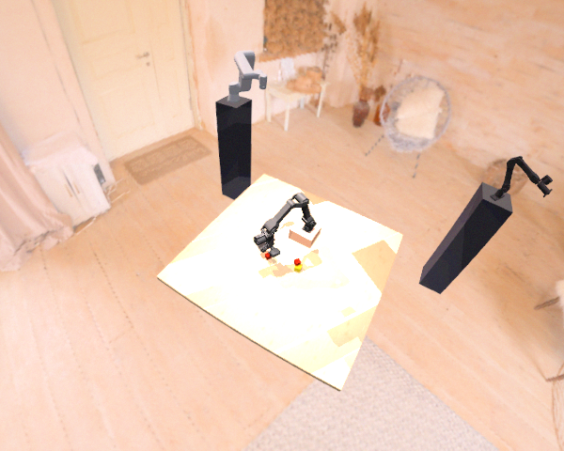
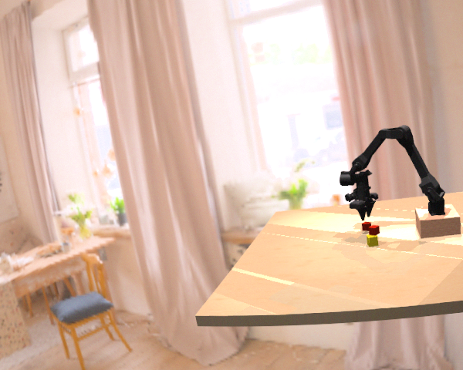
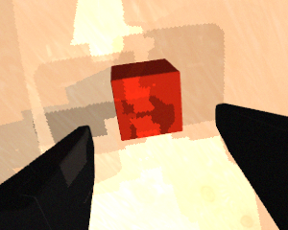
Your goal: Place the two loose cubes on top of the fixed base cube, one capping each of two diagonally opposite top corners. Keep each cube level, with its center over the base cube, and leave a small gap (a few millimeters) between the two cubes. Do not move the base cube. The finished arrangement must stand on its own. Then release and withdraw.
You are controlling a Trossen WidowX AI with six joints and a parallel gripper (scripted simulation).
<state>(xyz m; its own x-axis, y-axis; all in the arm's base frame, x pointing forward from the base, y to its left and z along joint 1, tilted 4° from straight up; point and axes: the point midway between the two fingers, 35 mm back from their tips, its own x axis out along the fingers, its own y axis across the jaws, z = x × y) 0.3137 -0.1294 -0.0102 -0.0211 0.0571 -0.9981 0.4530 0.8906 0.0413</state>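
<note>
Right now my gripper tip is 21 cm to the right of the yellow cube, 3 cm above it and 2 cm past it.
</note>
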